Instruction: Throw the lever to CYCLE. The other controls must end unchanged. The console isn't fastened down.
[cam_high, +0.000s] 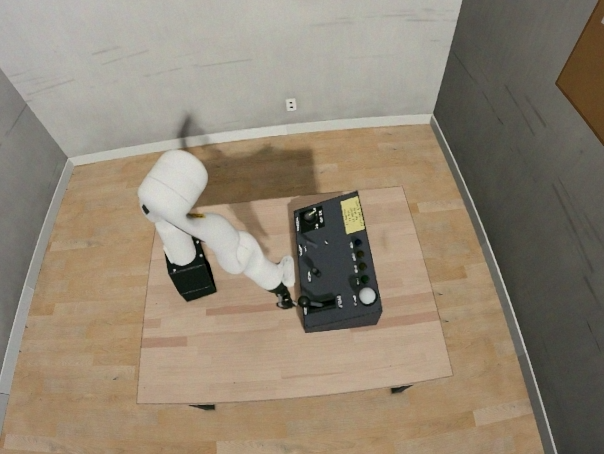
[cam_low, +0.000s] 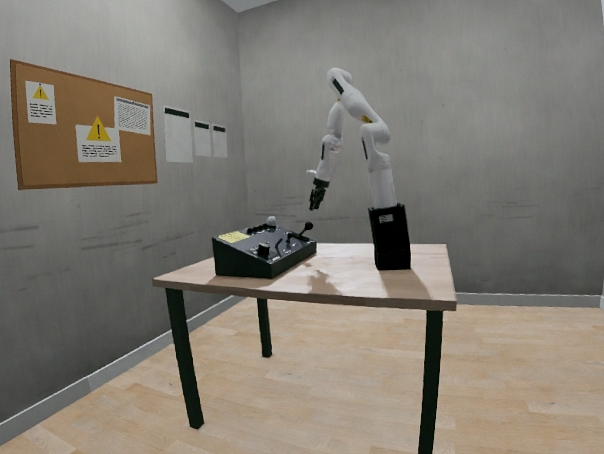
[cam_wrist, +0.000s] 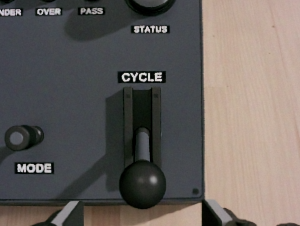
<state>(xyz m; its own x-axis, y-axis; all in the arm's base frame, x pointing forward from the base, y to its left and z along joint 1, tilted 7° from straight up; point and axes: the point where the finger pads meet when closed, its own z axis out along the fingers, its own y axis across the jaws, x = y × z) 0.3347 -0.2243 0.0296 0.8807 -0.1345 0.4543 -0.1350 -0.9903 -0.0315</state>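
Right now my hand is 12 cm above the lever, 7 cm short of it and 1 cm to the left of it. The rest, counted from my hand: mode control 13 cm below, 11 cm to the left, 10 cm ahead; check toggle 23 cm to the left, 13 cm below, 12 cm ahead.
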